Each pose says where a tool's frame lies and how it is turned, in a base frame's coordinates. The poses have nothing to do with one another.
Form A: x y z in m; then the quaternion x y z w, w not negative.
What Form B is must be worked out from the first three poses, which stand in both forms.
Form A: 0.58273, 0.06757, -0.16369, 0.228, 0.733, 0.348, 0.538
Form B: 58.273, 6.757, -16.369, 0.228, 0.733, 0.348, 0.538
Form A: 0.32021, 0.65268, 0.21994, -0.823, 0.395, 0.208, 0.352
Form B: 32.021, 65.268, 21.994, -0.823, 0.395, 0.208, 0.352
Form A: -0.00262, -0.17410, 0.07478, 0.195, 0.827, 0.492, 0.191
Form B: -0.262, -17.410, 7.478, 0.195, 0.827, 0.492, 0.191
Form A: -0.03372, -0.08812, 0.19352, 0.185, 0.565, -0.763, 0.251
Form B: -3.372, -8.812, 19.352, 0.185, 0.565, -0.763, 0.251
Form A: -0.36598, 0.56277, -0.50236, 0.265, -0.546, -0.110, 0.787
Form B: -36.598, 56.277, -50.236, 0.265, -0.546, -0.110, 0.787
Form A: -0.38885, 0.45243, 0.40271, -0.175, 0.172, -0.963, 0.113
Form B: -38.885, 45.243, 40.271, -0.175, 0.172, -0.963, 0.113
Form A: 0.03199, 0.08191, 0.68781, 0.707, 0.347, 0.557, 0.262
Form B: 3.199, 8.191, 68.781, 0.707, 0.347, 0.557, 0.262
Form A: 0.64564, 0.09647, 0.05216, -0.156, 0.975, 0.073, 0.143
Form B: 64.564, 9.647, 5.216, -0.156, 0.975, 0.073, 0.143
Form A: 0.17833, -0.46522, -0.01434, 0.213, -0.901, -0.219, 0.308
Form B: 17.833, -46.522, -1.434, 0.213, -0.901, -0.219, 0.308
